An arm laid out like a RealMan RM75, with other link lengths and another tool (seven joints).
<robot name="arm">
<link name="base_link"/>
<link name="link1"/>
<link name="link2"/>
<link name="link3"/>
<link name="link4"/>
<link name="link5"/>
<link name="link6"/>
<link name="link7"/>
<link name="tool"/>
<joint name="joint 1" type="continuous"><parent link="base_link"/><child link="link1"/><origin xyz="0 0 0.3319" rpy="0 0 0"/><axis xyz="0 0 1"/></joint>
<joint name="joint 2" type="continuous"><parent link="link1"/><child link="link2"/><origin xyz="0 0 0" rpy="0 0 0"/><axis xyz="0 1 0"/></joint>
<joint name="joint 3" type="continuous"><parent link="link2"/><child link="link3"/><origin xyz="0 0 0.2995" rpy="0 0 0"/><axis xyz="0 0 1"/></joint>
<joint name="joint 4" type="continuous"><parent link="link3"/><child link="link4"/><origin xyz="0 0 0" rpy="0 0 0"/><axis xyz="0 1 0"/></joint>
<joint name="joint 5" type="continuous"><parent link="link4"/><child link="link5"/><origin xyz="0 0 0.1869" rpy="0 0 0"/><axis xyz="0 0 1"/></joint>
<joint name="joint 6" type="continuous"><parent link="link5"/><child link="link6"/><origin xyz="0 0 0" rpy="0 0 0"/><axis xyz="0 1 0"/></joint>
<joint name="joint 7" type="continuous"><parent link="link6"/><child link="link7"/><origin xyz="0 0 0.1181" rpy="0 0 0"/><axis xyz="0 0 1"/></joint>
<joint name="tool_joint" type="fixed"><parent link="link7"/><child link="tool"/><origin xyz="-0.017 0 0.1" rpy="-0.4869 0 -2.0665"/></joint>
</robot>
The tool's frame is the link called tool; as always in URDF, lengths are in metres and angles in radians. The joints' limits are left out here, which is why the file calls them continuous.
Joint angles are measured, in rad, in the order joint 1, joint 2, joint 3, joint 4, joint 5, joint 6, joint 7. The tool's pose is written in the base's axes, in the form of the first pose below.
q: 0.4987 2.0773 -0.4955 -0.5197 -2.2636 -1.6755 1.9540
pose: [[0.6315 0.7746 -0.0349 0.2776], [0.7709 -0.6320 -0.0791 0.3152], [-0.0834 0.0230 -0.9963 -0.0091], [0 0 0 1]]
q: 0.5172 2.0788 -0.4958 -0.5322 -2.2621 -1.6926 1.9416
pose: [[0.5981 0.8007 -0.0344 0.2689], [0.7971 -0.5988 -0.0780 0.3192], [-0.0830 0.0192 -0.9964 -0.0072], [0 0 0 1]]
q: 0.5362 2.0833 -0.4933 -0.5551 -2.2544 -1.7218 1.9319
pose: [[0.5576 0.8290 -0.0432 0.2571], [0.8257 -0.5593 -0.0741 0.3233], [-0.0856 0.0057 -0.9963 -0.0037], [0 0 0 1]]
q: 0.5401 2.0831 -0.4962 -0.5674 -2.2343 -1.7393 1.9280
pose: [[0.5383 0.8408 -0.0569 0.2511], [0.8384 -0.5412 -0.0646 0.3253], [-0.0851 -0.0129 -0.9963 0.0006], [0 0 0 1]]
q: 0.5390 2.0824 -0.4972 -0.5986 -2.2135 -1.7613 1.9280
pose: [[0.5183 0.8529 -0.0631 0.2469], [0.8522 -0.5213 -0.0458 0.3280], [-0.0719 -0.0300 -0.9970 0.0081], [0 0 0 1]]
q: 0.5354 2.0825 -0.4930 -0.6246 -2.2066 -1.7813 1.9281
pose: [[0.5054 0.8605 -0.0647 0.2453], [0.8606 -0.5081 -0.0351 0.3282], [-0.0630 -0.0379 -0.9973 0.0136], [0 0 0 1]]
